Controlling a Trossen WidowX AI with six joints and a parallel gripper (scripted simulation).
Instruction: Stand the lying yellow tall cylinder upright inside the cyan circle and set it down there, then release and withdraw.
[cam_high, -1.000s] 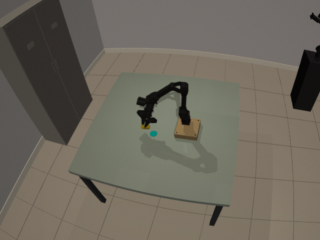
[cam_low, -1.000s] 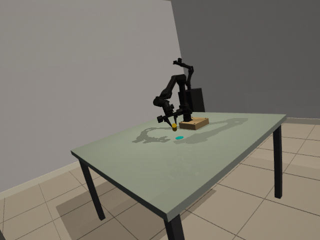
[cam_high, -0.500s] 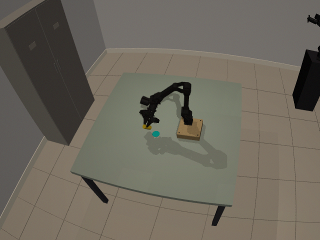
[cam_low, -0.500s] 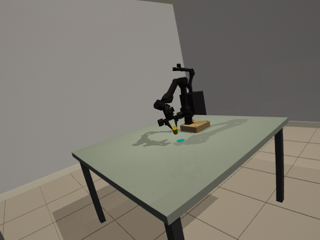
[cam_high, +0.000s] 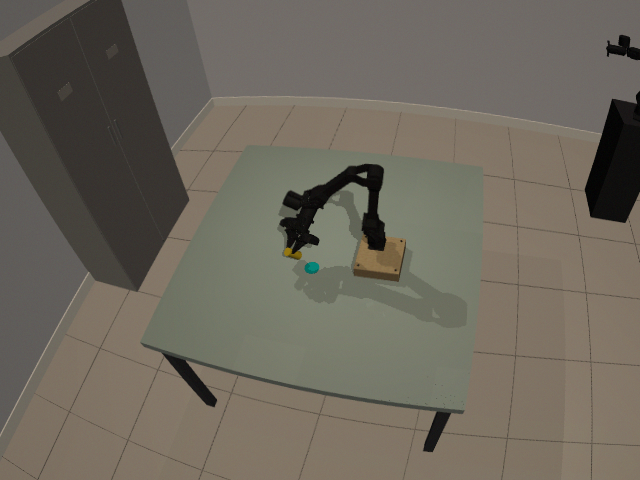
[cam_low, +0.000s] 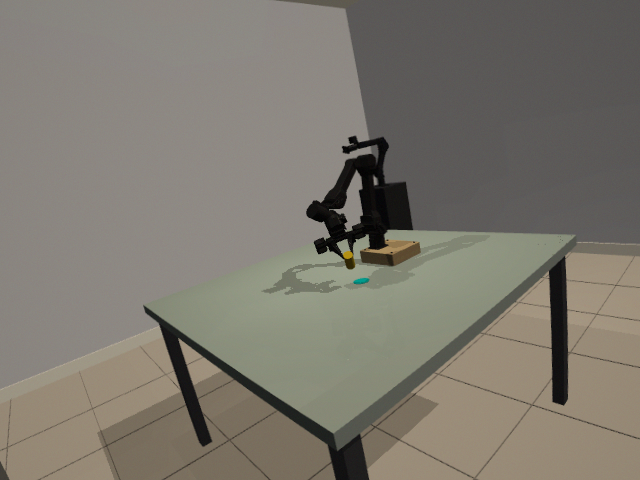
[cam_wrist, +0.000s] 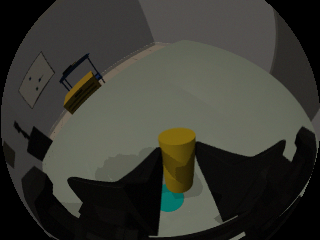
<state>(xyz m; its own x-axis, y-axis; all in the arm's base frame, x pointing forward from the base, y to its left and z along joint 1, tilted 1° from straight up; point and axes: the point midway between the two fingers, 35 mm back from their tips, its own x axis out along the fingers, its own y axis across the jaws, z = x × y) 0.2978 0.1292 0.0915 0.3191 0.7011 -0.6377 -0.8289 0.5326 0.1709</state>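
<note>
The cyan circle is 6 cm behind my gripper tip, 3 cm to the right of it and 12 cm below it. From my gripper tip the other things lie so: yellow tall cylinder 1 cm behind, 1 cm to the right, 2 cm below.
</note>
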